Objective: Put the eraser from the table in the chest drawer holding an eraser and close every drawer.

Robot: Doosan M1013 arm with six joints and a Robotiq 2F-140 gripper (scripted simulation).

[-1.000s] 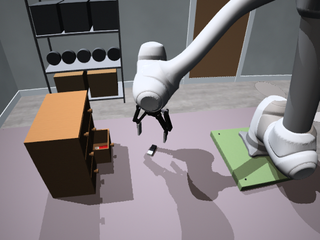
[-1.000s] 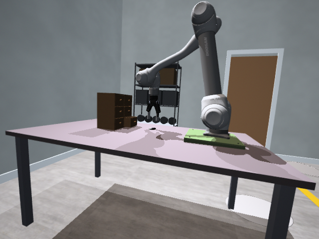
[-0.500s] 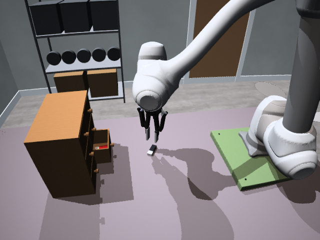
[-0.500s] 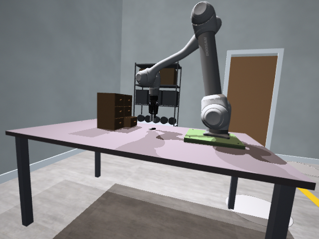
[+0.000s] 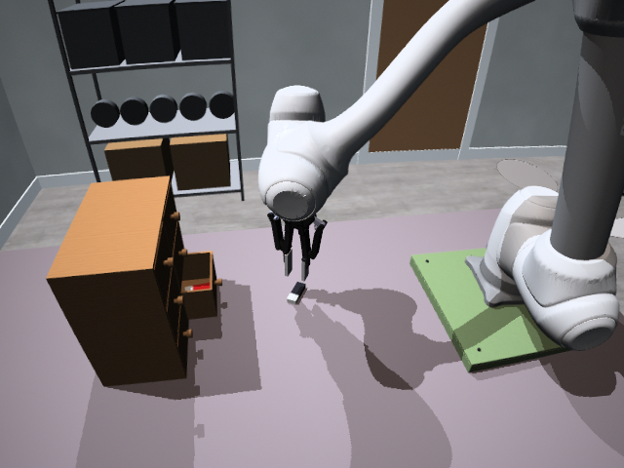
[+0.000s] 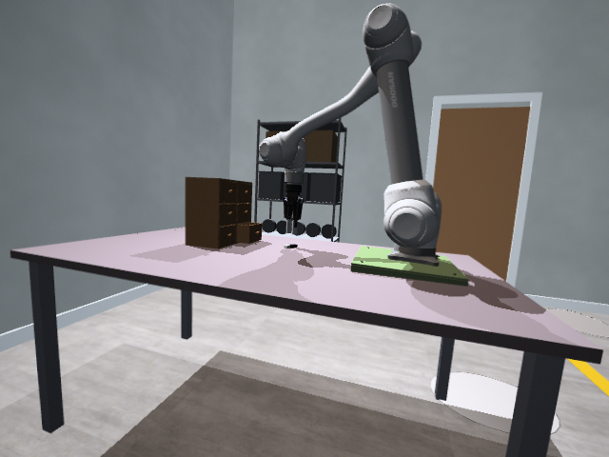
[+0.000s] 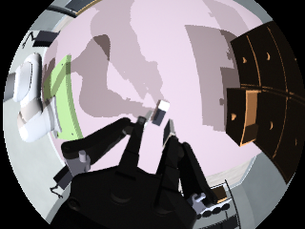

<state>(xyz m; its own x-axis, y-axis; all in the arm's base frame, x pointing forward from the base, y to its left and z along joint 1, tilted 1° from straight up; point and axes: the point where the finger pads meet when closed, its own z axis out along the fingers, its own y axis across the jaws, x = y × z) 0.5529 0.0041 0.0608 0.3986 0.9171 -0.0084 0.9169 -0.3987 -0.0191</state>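
Now: hand 1 cm to the right of the black-and-white eraser and 9 cm above it. Round my hand: white eraser 25 cm ahead, 8 cm below.
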